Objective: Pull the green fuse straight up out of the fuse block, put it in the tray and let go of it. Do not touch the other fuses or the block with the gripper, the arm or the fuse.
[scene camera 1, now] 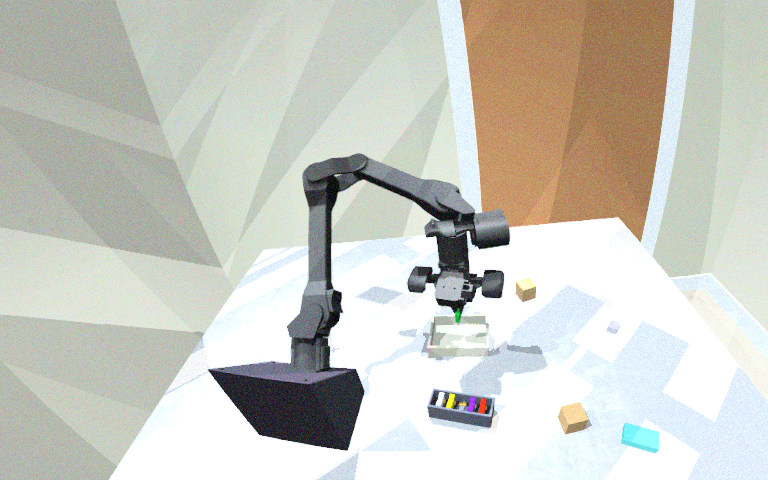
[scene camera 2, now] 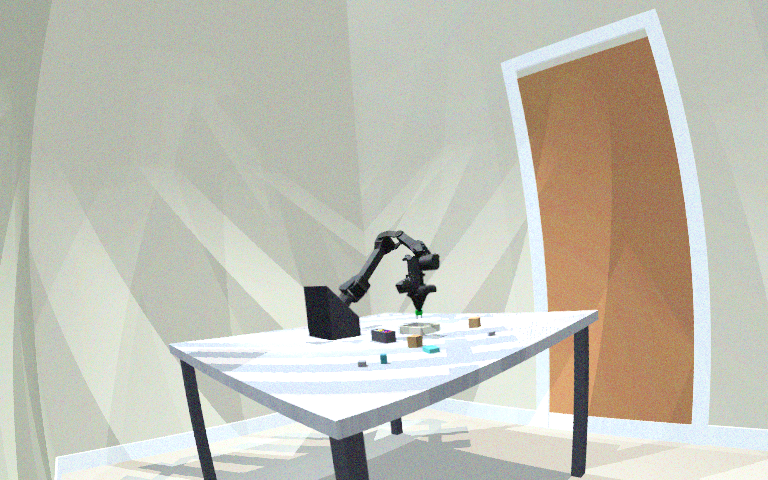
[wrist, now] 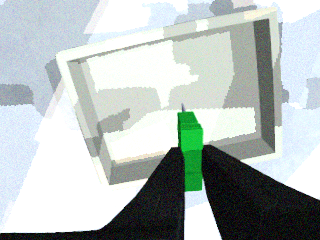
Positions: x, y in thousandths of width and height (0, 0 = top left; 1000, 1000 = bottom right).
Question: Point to a pale tray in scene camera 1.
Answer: At 614, 705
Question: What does my gripper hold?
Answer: A green fuse.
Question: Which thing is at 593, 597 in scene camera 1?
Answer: My gripper.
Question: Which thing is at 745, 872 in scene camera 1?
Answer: A tan cube.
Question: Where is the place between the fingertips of my gripper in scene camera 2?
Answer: At 545, 649
